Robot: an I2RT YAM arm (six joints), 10 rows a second.
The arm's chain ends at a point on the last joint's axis. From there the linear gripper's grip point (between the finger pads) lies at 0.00 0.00 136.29 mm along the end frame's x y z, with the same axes.
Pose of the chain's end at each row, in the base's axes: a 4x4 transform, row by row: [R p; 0 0 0 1], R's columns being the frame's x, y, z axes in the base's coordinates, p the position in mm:
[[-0.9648, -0.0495, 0.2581, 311.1], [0.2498, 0.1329, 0.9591, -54.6], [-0.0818, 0.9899, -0.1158, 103.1], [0, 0, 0, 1]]
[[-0.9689, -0.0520, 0.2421, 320.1], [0.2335, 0.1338, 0.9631, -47.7], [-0.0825, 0.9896, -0.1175, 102.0], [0, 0, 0, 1]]
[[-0.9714, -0.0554, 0.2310, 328.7], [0.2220, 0.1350, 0.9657, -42.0], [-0.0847, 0.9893, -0.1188, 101.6], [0, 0, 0, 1]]
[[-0.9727, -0.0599, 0.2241, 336.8], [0.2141, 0.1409, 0.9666, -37.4], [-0.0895, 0.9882, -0.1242, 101.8], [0, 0, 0, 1]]
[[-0.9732, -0.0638, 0.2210, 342.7], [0.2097, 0.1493, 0.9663, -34.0], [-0.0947, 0.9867, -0.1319, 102.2], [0, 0, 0, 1]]
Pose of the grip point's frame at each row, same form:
[[-0.9648, -0.0495, 0.2581, 346.3], [0.2498, 0.1329, 0.9591, 76.1], [-0.0818, 0.9899, -0.1158, 87.3], [0, 0, 0, 1]]
[[-0.9689, -0.0520, 0.2421, 353.1], [0.2335, 0.1338, 0.9631, 83.6], [-0.0825, 0.9896, -0.1175, 86.0], [0, 0, 0, 1]]
[[-0.9714, -0.0554, 0.2310, 360.2], [0.2220, 0.1350, 0.9657, 89.6], [-0.0847, 0.9893, -0.1188, 85.4], [0, 0, 0, 1]]
[[-0.9727, -0.0599, 0.2241, 367.3], [0.2141, 0.1409, 0.9666, 94.3], [-0.0895, 0.9882, -0.1242, 84.9], [0, 0, 0, 1]]
[[-0.9732, -0.0638, 0.2210, 372.8], [0.2097, 0.1493, 0.9663, 97.7], [-0.0947, 0.9867, -0.1319, 84.2], [0, 0, 0, 1]]

